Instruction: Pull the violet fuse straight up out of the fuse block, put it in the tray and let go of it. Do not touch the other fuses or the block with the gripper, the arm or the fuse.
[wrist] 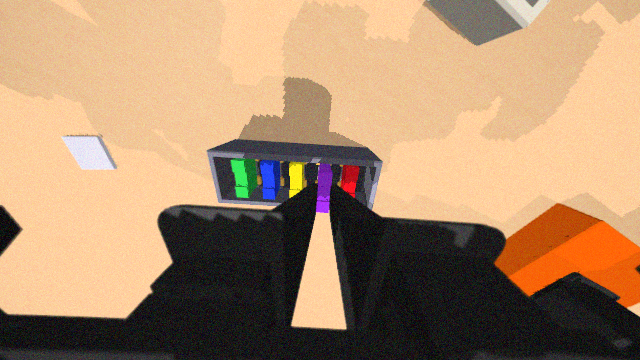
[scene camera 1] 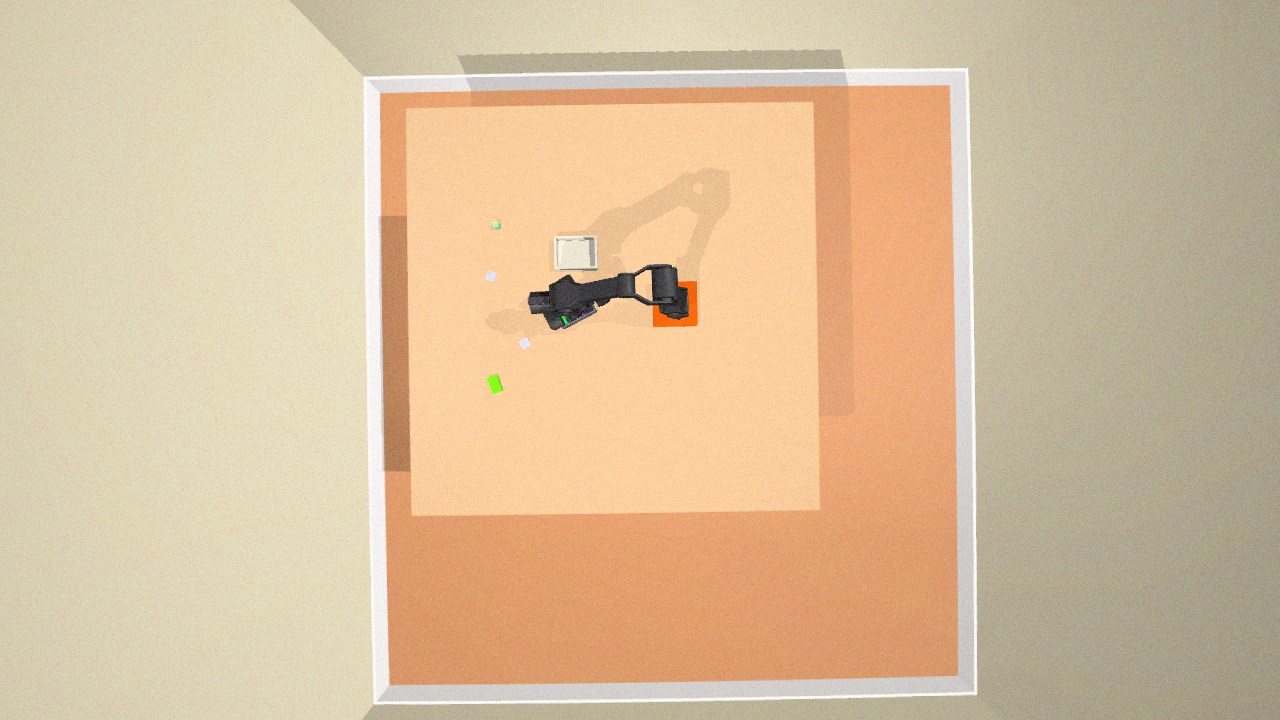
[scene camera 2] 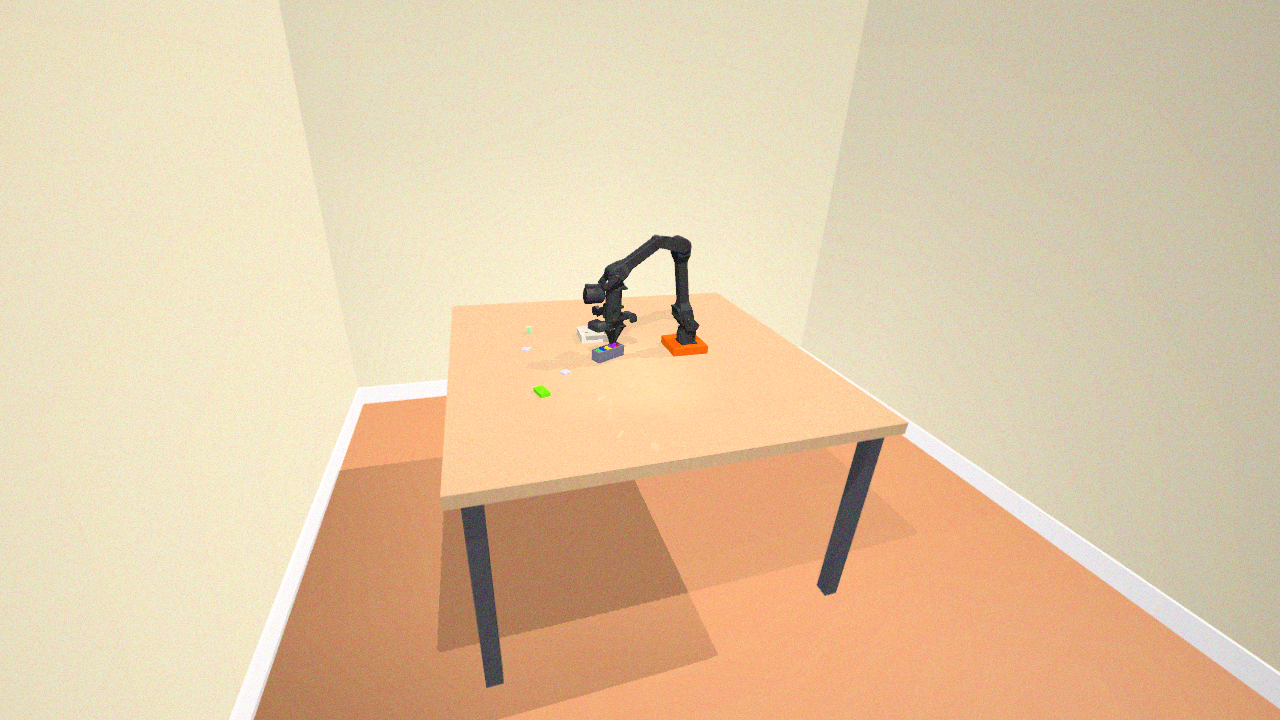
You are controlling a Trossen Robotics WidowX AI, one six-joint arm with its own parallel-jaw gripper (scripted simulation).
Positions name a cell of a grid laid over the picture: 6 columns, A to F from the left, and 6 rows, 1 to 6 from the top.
Labels:
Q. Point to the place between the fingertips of the gripper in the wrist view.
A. D4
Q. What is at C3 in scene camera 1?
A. A tray.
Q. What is the gripper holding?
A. A violet fuse.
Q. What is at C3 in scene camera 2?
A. The gripper.

